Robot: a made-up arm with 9 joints. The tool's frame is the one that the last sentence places.
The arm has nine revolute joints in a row. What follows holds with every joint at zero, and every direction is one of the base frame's. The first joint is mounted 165.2 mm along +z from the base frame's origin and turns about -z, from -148.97 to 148.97 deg. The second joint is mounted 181.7 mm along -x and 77.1 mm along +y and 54.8 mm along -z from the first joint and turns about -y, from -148.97 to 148.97 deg. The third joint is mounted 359 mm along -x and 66.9 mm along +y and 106.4 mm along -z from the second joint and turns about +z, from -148.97 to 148.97 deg. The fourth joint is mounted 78.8 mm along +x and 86 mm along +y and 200 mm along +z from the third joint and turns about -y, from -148.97 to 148.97 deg. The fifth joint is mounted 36.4 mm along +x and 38.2 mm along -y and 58.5 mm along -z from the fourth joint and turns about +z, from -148.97 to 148.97 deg. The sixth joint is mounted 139.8 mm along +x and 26.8 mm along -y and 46.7 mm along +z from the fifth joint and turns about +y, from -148.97 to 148.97 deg. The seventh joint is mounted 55 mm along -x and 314 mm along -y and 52.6 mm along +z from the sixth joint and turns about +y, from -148.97 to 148.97 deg. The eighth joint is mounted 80.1 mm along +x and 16.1 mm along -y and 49.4 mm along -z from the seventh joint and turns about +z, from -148.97 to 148.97 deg. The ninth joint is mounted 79.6 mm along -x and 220.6 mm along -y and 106.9 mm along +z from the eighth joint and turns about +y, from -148.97 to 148.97 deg. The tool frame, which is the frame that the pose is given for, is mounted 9.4 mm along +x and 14.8 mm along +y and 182.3 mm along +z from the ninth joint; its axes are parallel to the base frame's.
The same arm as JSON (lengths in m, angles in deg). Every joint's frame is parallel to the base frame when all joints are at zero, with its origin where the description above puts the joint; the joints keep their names.
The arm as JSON. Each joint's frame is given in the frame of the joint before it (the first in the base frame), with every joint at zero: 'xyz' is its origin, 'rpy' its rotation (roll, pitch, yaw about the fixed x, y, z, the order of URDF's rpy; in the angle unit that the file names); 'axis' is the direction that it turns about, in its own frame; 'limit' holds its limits. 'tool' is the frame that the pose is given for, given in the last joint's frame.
{"units": {"length": "m", "angle": "deg"}, "joints": [{"name": "joint 1", "type": "revolute", "origin": {"xyz": [0.0, 0.0, 0.1652], "rpy": [0.0, 0.0, 0.0]}, "axis": "-z", "limit": {"lower": -148.97, "upper": 148.97}}, {"name": "joint 2", "type": "revolute", "origin": {"xyz": [-0.1817, 0.0771, -0.0548], "rpy": [0.0, 0.0, 0.0]}, "axis": "-y", "limit": {"lower": -148.97, "upper": 148.97}}, {"name": "joint 3", "type": "revolute", "origin": {"xyz": [-0.359, 0.0669, -0.1064], "rpy": [0.0, 0.0, 0.0]}, "axis": "+z", "limit": {"lower": -148.97, "upper": 148.97}}, {"name": "joint 4", "type": "revolute", "origin": {"xyz": [0.0788, 0.086, 0.2], "rpy": [0.0, 0.0, 0.0]}, "axis": "-y", "limit": {"lower": -148.97, "upper": 148.97}}, {"name": "joint 5", "type": "revolute", "origin": {"xyz": [0.0364, -0.0382, -0.0585], "rpy": [0.0, 0.0, 0.0]}, "axis": "+z", "limit": {"lower": -148.97, "upper": 148.97}}, {"name": "joint 6", "type": "revolute", "origin": {"xyz": [0.1398, -0.0268, 0.0467], "rpy": [0.0, 0.0, 0.0]}, "axis": "+y", "limit": {"lower": -148.97, "upper": 148.97}}, {"name": "joint 7", "type": "revolute", "origin": {"xyz": [-0.055, -0.314, 0.0526], "rpy": [0.0, 0.0, 0.0]}, "axis": "+y", "limit": {"lower": -148.97, "upper": 148.97}}, {"name": "joint 8", "type": "revolute", "origin": {"xyz": [0.0801, -0.0161, -0.0494], "rpy": [0.0, 0.0, 0.0]}, "axis": "+z", "limit": {"lower": -148.97, "upper": 148.97}}, {"name": "joint 9", "type": "revolute", "origin": {"xyz": [-0.0796, -0.2206, 0.1069], "rpy": [0.0, 0.0, 0.0]}, "axis": "+y", "limit": {"lower": -148.97, "upper": 148.97}}], "tool": {"origin": {"xyz": [0.0094, 0.0148, 0.1823], "rpy": [0.0, 0.0, 0.0]}}}
